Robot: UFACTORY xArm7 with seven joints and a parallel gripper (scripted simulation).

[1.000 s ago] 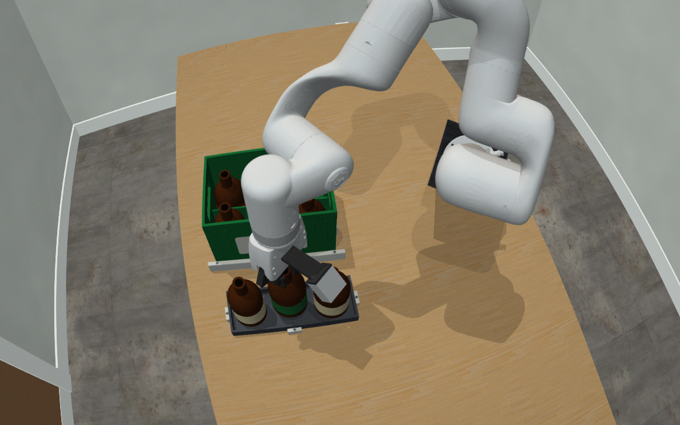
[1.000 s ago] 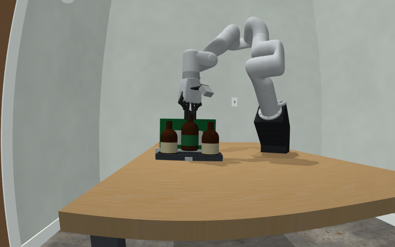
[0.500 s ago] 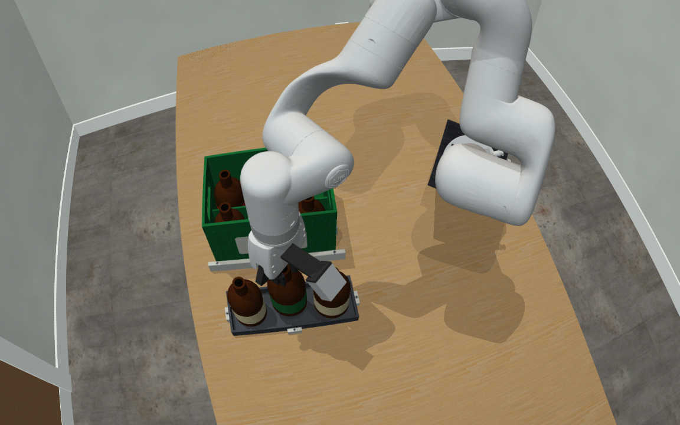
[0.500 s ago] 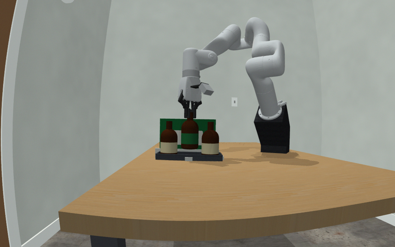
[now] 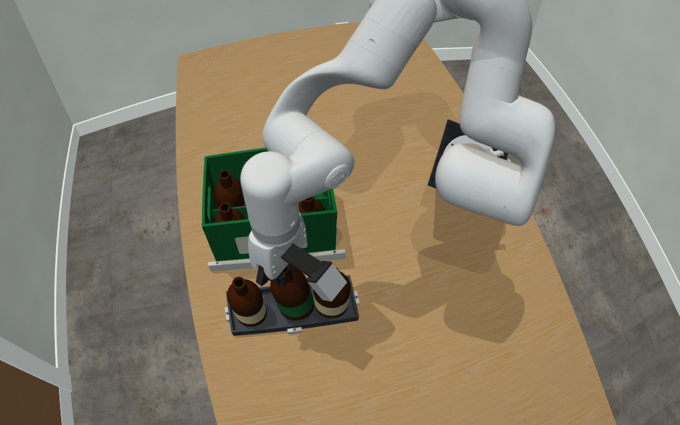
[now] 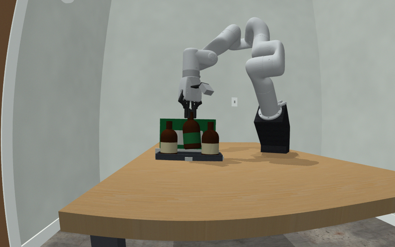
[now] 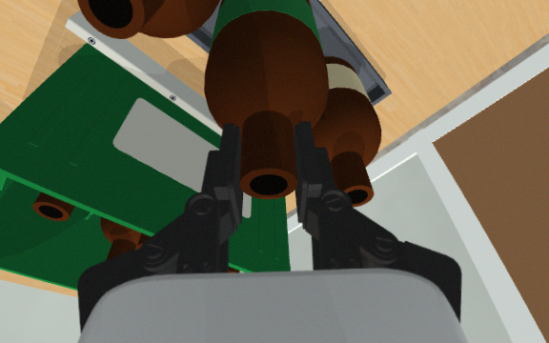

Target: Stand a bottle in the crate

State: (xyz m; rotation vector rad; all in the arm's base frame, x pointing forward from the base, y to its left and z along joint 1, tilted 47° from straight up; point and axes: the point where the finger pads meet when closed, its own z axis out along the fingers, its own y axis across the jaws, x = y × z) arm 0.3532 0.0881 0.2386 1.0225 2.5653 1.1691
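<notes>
Right now my hand is 10 mm past the green-label bottle and 70 mm above it. Round my hand: dark tray 180 mm below; then green crate 50 mm ahead, 210 mm to the right, 110 mm below.
</notes>
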